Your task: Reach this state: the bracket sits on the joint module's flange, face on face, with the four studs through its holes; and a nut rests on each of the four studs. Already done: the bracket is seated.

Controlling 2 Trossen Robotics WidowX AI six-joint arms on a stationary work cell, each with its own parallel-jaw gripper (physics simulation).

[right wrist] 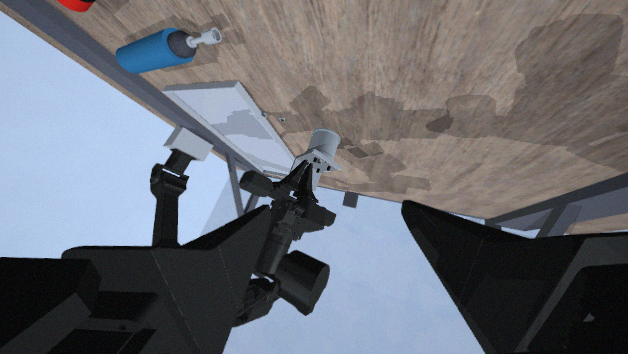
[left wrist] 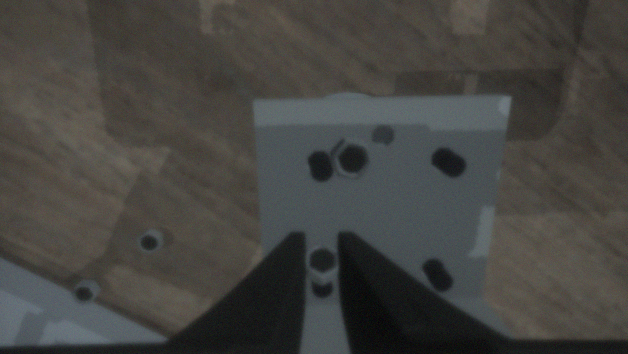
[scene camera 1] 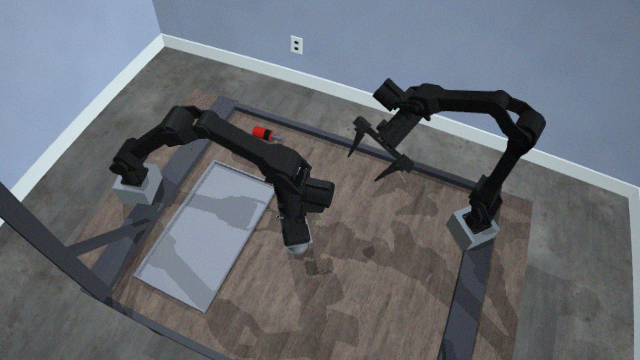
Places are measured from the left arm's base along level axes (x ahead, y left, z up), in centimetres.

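Pixels of known places: left gripper, fingertip midpoint: [right wrist: 308,161] [left wrist: 321,246] [scene camera 1: 292,226]; right gripper, fingertip midpoint: [right wrist: 335,208] [scene camera 1: 361,169]; left arm's base at its link origin: [right wrist: 183,154] [scene camera 1: 134,176]; right arm's base at its link origin: [scene camera 1: 476,221].
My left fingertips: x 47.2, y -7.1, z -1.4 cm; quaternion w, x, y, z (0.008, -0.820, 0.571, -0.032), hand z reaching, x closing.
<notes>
For each thing: its top centre in the pictures, then the offset to it from my left fingertips. "pt": a spot on its surface instead.
- round joint module at its top centre: [left wrist: 386,230] [right wrist: 316,167] [scene camera 1: 296,231] dx +1.3, dy -1.4, dz +0.5 cm
- upper-left stud at its top centre: [left wrist: 321,170] dx +2.2, dy +0.9, dz +0.5 cm
- light grey tray at its top centre: [scene camera 1: 208,228] [right wrist: 254,148] dx -23.5, dy -1.7, dz -5.3 cm
- red-handled driver at its top centre: [scene camera 1: 267,131] dx -14.2, dy +33.9, dz -3.5 cm
- blue-handled driver at a spot on its surface: [right wrist: 150,50] pt dx -12.2, dy +25.6, dz -3.1 cm
The grey bracket [left wrist: 380,205] [right wrist: 327,161] sits on the round joint module [right wrist: 326,140] [scene camera 1: 298,248], mostly hidden by the left arm in the scene view. Dark stud spots show at its holes. One nut [left wrist: 351,173] lies on the bracket face beside the upper-left stud [left wrist: 320,166], off it. My left gripper [left wrist: 321,246] [right wrist: 308,161] is shut on another nut [left wrist: 322,275], over the bracket near the lower-left hole; the height gap is unclear. Two loose nuts [left wrist: 159,239] [left wrist: 93,289] lie by the tray. My right gripper [scene camera 1: 363,168] is open and empty, raised at the back right.
The light grey tray [scene camera 1: 225,175] [right wrist: 200,100] lies left of the module. A red-handled driver [scene camera 1: 260,133] [right wrist: 76,4] lies near the back edge. A blue-handled driver [right wrist: 150,50] shows in the right wrist view. The left arm arches over the tray.
</notes>
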